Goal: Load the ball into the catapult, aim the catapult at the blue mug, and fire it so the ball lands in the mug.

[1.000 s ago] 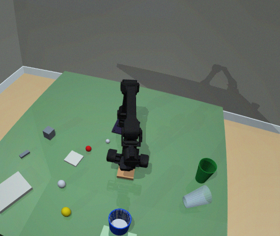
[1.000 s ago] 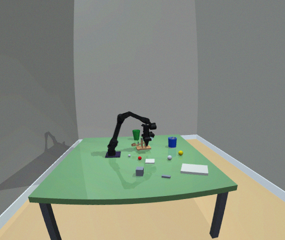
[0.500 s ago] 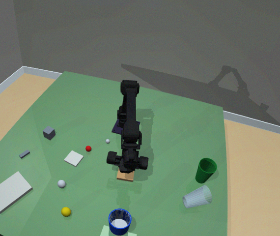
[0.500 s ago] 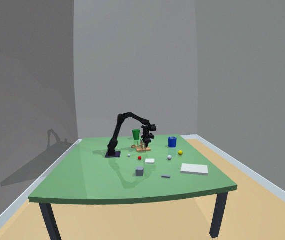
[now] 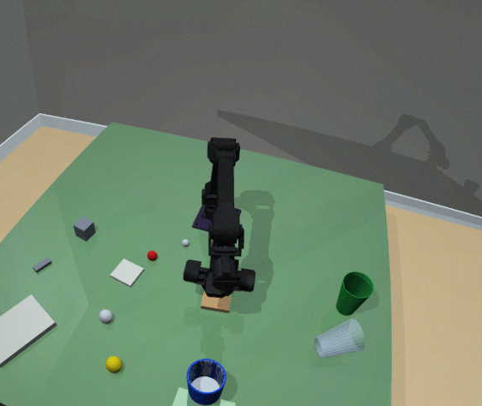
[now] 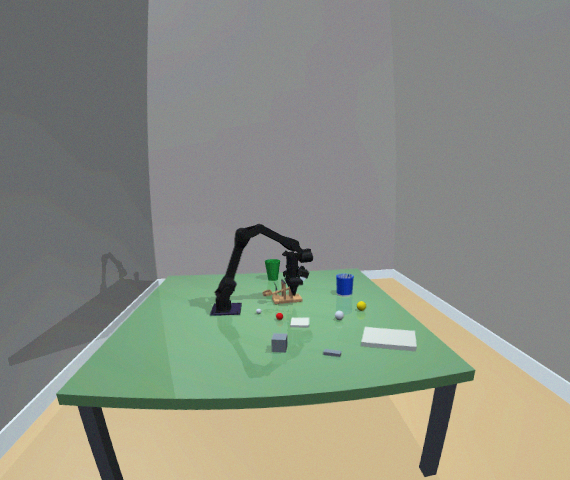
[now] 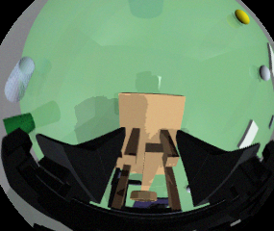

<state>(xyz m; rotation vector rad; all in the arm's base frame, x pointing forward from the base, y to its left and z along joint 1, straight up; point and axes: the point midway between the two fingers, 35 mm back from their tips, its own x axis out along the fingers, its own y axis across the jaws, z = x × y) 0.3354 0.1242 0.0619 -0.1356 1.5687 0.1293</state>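
Now: gripper tip 230 mm to the left of the red ball, 70 mm past it and 20 mm above it. From my gripper tip the other things lie so: white tile (280 mm to the right, 30 mm below, 10 mm ahead); small white ball (170 mm behind, 160 mm to the right, 20 mm below); wooden catapult (70 mm behind, 20 mm above, 10 mm to the left).
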